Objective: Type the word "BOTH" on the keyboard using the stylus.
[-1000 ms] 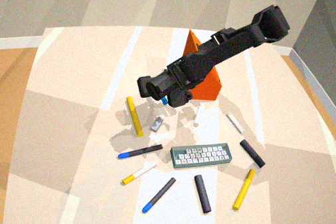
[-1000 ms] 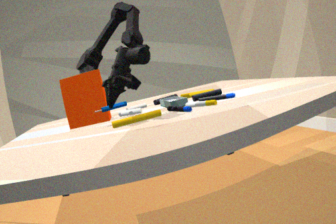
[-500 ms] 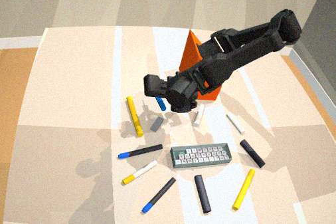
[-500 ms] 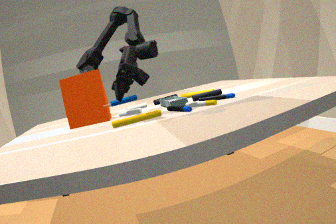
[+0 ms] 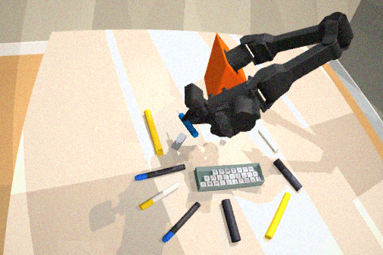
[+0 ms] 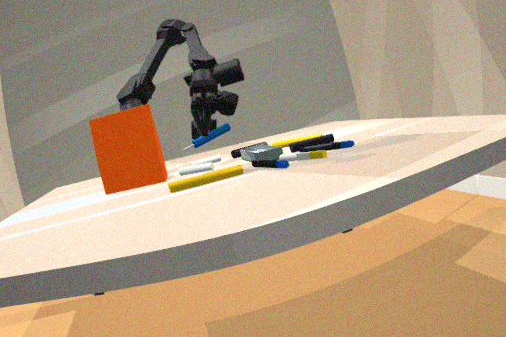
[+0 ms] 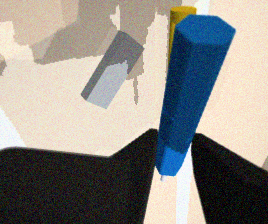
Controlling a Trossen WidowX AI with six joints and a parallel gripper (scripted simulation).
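My gripper tip is 2 cm past the blue stylus. From my gripper tip the other things lie so: yellow cylinder (8 cm to the right, 8 cm below, 2 cm behind); then grey block (8 cm below, 1 cm to the right, 1 cm ahead).
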